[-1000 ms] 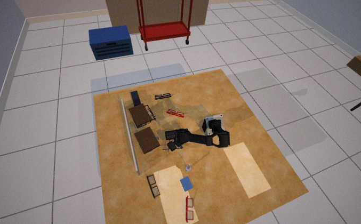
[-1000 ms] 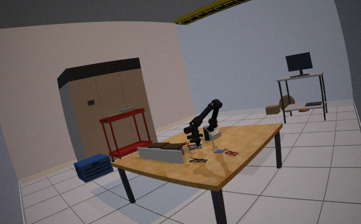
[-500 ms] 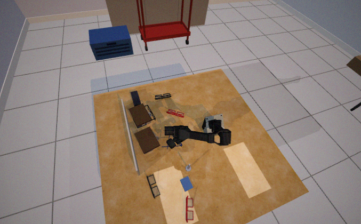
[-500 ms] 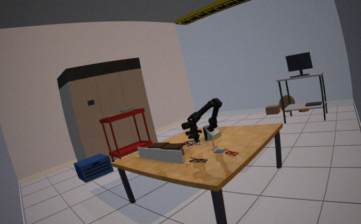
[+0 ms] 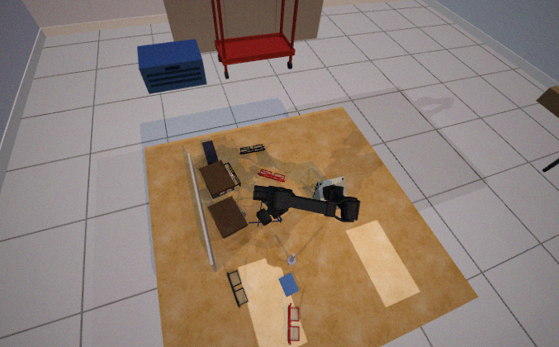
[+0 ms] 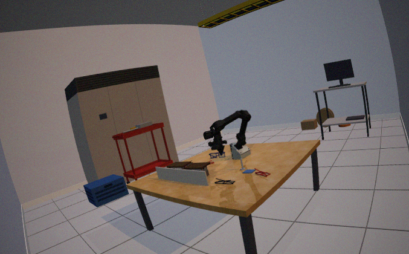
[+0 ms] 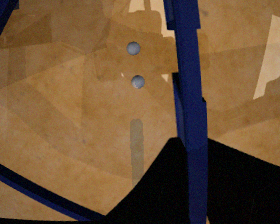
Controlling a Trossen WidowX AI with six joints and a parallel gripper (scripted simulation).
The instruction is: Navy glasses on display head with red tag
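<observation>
The blue square tag lies 2 cm ahead of my gripper tip, 27 cm to the left of it and 11 cm below it. The rest, counted from my gripper tip: dark display head 18 cm ahead, 7 cm to the right, 6 cm below.
</observation>
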